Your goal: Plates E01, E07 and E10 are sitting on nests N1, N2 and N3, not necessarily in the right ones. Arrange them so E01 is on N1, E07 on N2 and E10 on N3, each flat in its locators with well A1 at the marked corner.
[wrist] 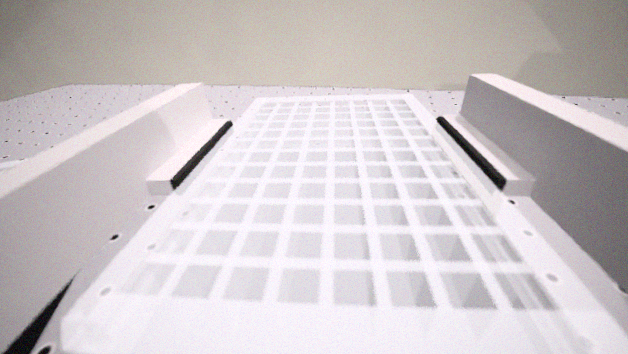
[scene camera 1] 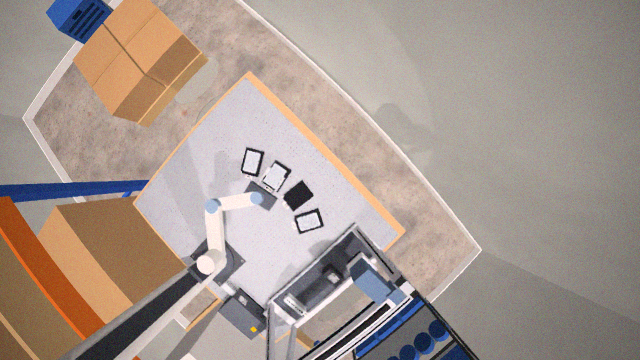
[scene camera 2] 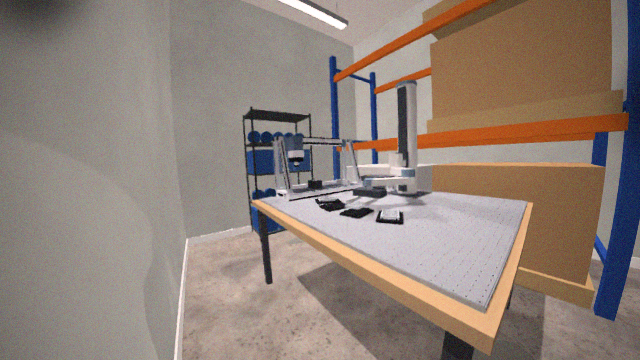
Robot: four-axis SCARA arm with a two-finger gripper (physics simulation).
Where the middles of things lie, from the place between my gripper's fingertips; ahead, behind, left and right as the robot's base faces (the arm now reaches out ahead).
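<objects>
Plate E01 (wrist: 356, 216): my gripper 1 cm above it, 2 cm past it, 1 cm to the left of it. Dark grey box (scene camera 1: 243, 317), from my hand: 85 cm behind, 51 cm to the right.
</objects>
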